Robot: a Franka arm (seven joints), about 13 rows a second.
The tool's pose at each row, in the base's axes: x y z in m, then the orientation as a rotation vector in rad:
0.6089, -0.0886, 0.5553, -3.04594, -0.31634, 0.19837
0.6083, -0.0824, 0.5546, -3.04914, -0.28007, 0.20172
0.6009, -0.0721, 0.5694, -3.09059, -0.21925, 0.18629
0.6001, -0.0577, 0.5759, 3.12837, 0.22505, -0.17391
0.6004, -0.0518, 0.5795, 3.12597, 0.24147, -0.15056
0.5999, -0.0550, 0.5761, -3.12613, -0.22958, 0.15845
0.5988, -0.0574, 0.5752, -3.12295, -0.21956, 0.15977
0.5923, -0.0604, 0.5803, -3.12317, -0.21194, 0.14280
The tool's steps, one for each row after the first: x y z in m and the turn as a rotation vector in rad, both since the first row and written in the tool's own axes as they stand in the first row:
0.0008, -0.0061, 0.0011, 0.00180, -0.00116, 0.02372
-0.0060, -0.0189, -0.0119, -0.03194, 0.00831, 0.06696
-0.0046, -0.0337, -0.0174, -0.07073, 0.01359, 0.06714
-0.0035, -0.0397, -0.0206, -0.07530, 0.02764, 0.05626
-0.0042, -0.0364, -0.0174, -0.06861, 0.02353, 0.06361
-0.0057, -0.0342, -0.0165, -0.06433, 0.02322, 0.06961
-0.0132, -0.0330, -0.0208, -0.06405, 0.03428, 0.07401

